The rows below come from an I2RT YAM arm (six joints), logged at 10 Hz.
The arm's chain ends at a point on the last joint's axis. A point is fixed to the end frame.
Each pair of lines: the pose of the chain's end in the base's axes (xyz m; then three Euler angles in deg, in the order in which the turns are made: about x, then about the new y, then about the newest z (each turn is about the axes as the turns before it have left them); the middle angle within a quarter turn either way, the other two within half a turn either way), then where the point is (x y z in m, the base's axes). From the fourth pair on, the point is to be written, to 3 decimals.
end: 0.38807, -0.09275, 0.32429, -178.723, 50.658, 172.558
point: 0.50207 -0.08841 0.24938
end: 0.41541, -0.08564, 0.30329, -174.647, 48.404, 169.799
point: 0.52627 -0.07488 0.22443
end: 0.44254, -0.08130, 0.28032, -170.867, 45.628, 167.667
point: 0.54933 -0.06400 0.19712
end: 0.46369, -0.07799, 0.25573, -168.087, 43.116, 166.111
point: 0.567 -0.055 0.169
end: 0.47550, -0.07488, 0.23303, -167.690, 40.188, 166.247
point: 0.574 -0.051 0.141
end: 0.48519, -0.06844, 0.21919, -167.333, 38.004, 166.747
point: 0.580 -0.043 0.124
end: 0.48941, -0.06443, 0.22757, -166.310, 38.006, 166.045
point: 0.584 -0.037 0.133
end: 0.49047, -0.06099, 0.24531, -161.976, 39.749, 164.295
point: 0.588 -0.027 0.156
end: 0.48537, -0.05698, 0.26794, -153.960, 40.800, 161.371
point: 0.584 -0.011 0.186
